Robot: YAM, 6 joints.
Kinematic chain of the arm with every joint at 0, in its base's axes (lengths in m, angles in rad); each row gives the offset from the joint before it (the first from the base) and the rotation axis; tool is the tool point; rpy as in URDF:
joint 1: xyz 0 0 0.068 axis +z
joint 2: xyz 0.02 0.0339 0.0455 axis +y
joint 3: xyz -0.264 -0.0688 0 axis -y
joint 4: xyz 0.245 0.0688 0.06 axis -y
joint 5: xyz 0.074 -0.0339 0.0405 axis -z
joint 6: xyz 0.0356 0 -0.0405 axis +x
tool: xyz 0 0 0 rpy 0 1.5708 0
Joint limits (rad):
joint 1: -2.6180..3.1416
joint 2: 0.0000..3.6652
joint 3: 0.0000..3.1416
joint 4: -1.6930..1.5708
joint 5: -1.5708..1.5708
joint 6: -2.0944..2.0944
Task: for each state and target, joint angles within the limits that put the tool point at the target. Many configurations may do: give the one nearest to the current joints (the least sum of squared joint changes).
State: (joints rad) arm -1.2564 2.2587 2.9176 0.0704 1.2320 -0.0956
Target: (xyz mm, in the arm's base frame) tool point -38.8 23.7 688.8
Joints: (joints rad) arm -1.4478 1.6701 3.1416 0.6552 1.5708 -0.0956
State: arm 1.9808 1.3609 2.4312 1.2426 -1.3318 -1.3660
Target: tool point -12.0 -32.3 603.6
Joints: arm 2.3622 1.0066 1.6446 1.5708 -1.0808 -1.3660
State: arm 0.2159 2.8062 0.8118 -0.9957 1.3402 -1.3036
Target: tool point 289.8 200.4 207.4
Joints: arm 0.7051 1.9172 1.3743 -1.0256 1.4236 -1.3036
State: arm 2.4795 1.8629 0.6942 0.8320 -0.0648 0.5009
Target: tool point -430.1 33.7 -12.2
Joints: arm 3.0553 2.4884 1.1267 0.7931 -0.0985 0.5009
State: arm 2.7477 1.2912 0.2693 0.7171 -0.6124 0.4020
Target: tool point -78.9 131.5 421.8
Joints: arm 2.0087 0.7794 0.7193 0.8816 -0.4564 0.4020
